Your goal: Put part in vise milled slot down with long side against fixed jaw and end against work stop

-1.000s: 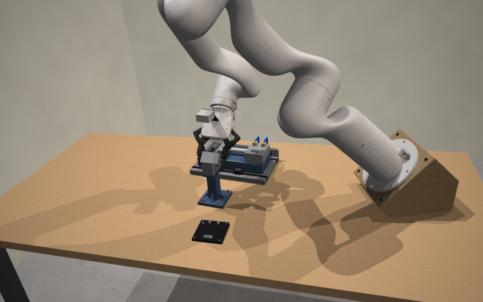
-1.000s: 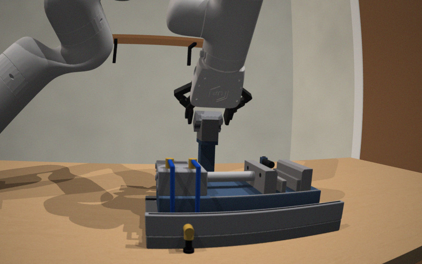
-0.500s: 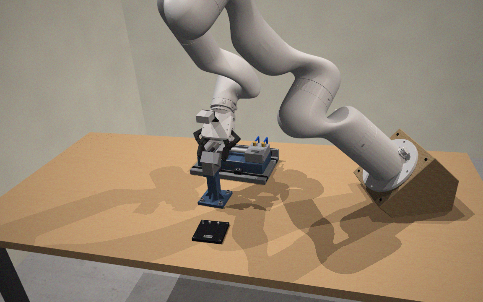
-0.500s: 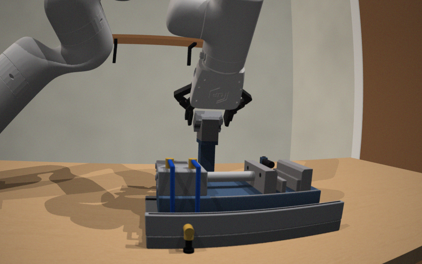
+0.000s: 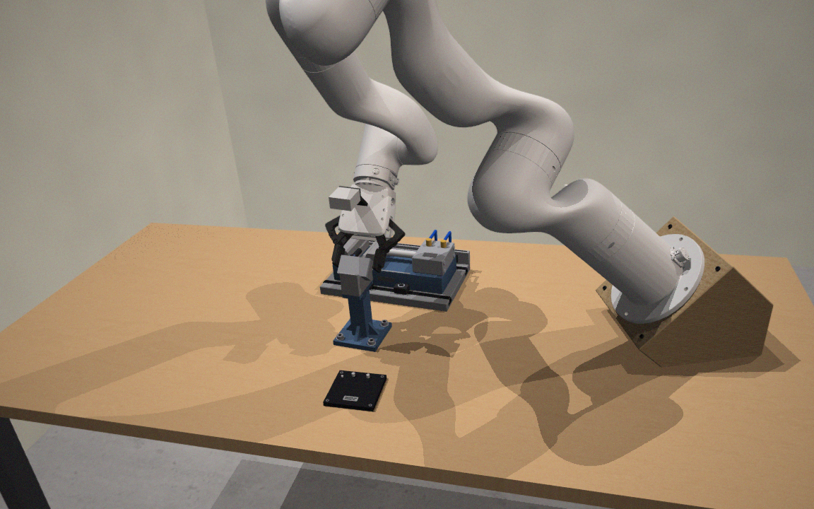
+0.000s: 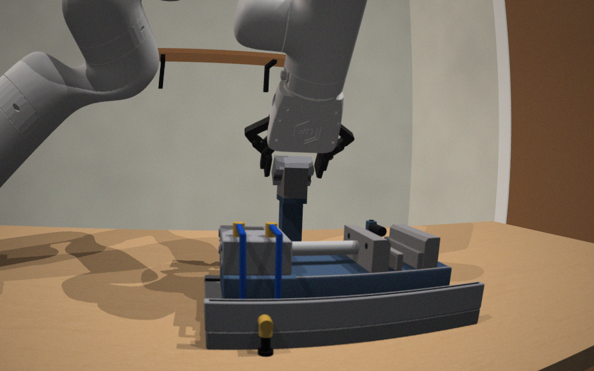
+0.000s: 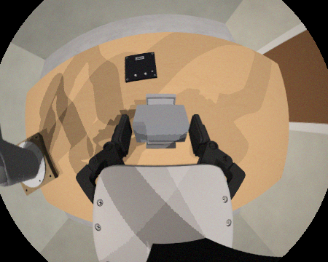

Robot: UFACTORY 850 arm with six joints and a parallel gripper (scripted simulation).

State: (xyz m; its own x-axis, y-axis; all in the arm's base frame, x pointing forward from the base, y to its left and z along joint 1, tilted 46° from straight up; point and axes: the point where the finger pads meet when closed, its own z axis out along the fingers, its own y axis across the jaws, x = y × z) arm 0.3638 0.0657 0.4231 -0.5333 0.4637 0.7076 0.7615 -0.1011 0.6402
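Right now my hand is 1 cm above the part. Also, from my hand: moving jaw (19 cm to the right, 9 cm below, 8 cm ahead); then cylinder rod (20 cm to the right, 9 cm below, 3 cm ahead); then work stop (14 cm to the right, 11 cm ahead, 7 cm below).
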